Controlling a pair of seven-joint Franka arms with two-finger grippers.
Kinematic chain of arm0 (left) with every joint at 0, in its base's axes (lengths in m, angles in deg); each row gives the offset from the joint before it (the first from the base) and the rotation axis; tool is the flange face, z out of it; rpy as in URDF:
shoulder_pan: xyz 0 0 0.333 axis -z
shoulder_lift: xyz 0 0 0 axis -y
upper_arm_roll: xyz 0 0 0.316 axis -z
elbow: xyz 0.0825 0 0 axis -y
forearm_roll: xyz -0.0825 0 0.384 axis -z
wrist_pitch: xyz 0 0 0 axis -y
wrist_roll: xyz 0.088 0 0 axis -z
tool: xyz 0 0 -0.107 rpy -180 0 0
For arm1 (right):
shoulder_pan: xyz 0 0 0.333 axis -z
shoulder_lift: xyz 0 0 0 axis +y
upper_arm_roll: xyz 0 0 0.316 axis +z
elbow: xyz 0.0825 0 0 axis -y
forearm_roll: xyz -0.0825 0 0.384 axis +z
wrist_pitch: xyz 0 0 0 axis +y
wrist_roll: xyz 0.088 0 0 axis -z
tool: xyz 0 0 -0.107 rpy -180 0 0
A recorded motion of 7 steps. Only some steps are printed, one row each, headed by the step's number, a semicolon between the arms.
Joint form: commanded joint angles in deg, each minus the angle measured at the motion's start. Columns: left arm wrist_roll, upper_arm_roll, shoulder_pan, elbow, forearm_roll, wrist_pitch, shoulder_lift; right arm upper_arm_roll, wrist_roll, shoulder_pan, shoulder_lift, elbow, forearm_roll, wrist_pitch.
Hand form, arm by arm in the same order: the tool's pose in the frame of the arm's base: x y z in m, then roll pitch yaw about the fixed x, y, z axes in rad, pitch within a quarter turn. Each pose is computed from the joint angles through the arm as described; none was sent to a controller.
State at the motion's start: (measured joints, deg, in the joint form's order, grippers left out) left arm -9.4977 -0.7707 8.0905 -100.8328 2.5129 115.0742 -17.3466; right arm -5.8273 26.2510 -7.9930 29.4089 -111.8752 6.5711 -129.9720
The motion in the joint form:
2: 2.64 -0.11 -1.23 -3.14 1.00 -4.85 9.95; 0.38 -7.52 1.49 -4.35 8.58 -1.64 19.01
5: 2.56 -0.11 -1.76 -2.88 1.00 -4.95 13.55; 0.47 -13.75 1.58 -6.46 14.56 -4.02 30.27
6: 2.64 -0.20 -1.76 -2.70 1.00 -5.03 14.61; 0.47 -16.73 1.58 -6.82 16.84 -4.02 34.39
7: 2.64 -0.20 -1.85 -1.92 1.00 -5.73 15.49; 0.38 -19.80 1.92 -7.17 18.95 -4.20 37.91
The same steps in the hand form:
2: 0.5923 -0.0667 0.4640 3.0893 0.0270 0.0363; 0.6128 0.0206 0.2834 3.0690 0.2941 -0.3594
5: 0.5840 -0.0602 0.5032 3.0791 -0.0378 0.0469; 0.6170 0.0202 0.3394 3.0632 0.3486 -0.2282
6: 0.5811 -0.0590 0.5155 3.0760 -0.0579 0.0471; 0.6171 0.0210 0.3568 3.0789 0.3779 -0.1725
7: 0.5788 -0.0579 0.5299 3.0732 -0.0744 0.0482; 0.6173 0.0168 0.3736 3.0956 0.3988 -0.1211

